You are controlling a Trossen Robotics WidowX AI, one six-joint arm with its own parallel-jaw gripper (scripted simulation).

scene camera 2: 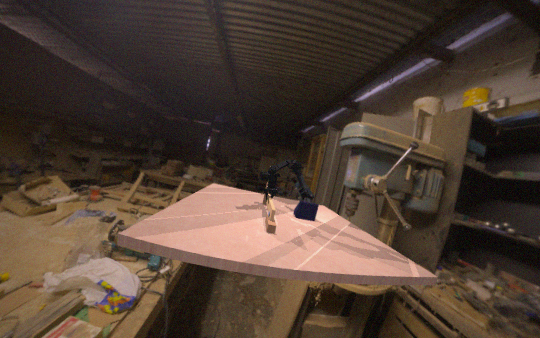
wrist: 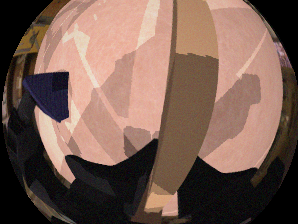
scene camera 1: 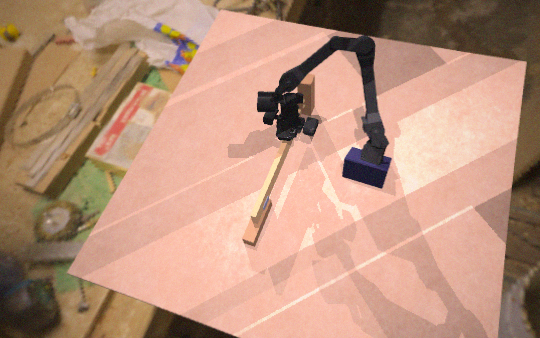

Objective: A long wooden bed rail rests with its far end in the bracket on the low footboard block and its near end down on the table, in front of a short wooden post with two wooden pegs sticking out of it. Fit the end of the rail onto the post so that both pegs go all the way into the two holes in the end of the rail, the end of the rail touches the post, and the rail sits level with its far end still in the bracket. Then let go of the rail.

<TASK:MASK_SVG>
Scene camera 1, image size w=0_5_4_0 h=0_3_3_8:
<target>my gripper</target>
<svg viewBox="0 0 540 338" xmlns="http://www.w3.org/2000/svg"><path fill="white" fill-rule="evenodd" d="M263 116L263 123L270 126L273 125L274 119L277 120L276 136L279 140L285 141L296 138L297 133L300 134L301 131L305 135L314 136L319 124L318 119L307 117L305 122L305 118L299 117L300 113L298 113L298 110L293 115L285 115L282 112L277 115L279 109L276 109L275 112L265 112Z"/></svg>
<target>wooden bed rail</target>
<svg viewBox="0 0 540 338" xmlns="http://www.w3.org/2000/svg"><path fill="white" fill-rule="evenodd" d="M294 138L290 141L283 140L251 212L250 216L253 223L258 224L261 218L267 196L271 194Z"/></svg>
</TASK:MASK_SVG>
